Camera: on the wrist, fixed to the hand. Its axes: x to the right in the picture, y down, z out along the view.
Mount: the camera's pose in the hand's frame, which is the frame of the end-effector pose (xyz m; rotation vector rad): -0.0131 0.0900 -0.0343 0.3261 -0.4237 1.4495
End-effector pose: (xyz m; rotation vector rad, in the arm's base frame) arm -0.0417 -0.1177 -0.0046 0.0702 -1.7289 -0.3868
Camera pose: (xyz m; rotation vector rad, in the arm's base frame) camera 0.0091 -0.0370 0.0144 -1.0354 -1.7771 1.0009
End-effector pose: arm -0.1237 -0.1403 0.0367 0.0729 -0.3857 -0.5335
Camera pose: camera -0.0778 -0.0573 0.0155 -0.0196 -0.8100 0.9684
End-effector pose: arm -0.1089 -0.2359 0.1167 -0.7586 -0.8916 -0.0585
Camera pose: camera -0.0627 -0.1937 0.0423 -0.9659 -0.5371 1.5295
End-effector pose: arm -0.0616 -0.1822 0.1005 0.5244 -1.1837 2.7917
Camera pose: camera -0.0761 -0.2202 0.0122 -0.1094 0.5849 -1.5656
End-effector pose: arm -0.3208 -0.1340 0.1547 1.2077 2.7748 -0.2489
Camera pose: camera -0.2469 -0.0764 0.1808 2.4337 1.0340 -0.6534
